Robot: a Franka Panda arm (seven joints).
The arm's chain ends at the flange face. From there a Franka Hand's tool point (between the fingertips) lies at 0.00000 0.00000 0.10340 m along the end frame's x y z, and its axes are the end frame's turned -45 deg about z.
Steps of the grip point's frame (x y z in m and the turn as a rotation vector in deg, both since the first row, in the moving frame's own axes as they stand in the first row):
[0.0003, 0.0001, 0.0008, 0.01, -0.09, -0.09]
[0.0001, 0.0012, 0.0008, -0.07, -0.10, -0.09]
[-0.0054, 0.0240, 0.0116, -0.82, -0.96, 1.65]
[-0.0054, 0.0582, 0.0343, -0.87, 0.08, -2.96]
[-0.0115, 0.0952, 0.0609, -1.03, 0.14, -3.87]
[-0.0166, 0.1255, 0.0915, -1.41, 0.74, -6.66]
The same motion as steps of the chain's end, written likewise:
[0.0004, -0.0002, 0.0008, -0.06, -0.07, -0.09]
[0.0010, 0.0006, 0.0008, -0.12, -0.02, -0.09]
[0.0134, 0.0185, 0.0116, -1.26, -0.10, 1.65]
[0.0361, 0.0440, 0.0343, -0.56, 0.67, -2.96]
[0.0577, 0.0744, 0.0609, -0.63, 0.83, -3.87]
[0.0742, 0.0998, 0.0915, -0.47, 1.52, -6.66]

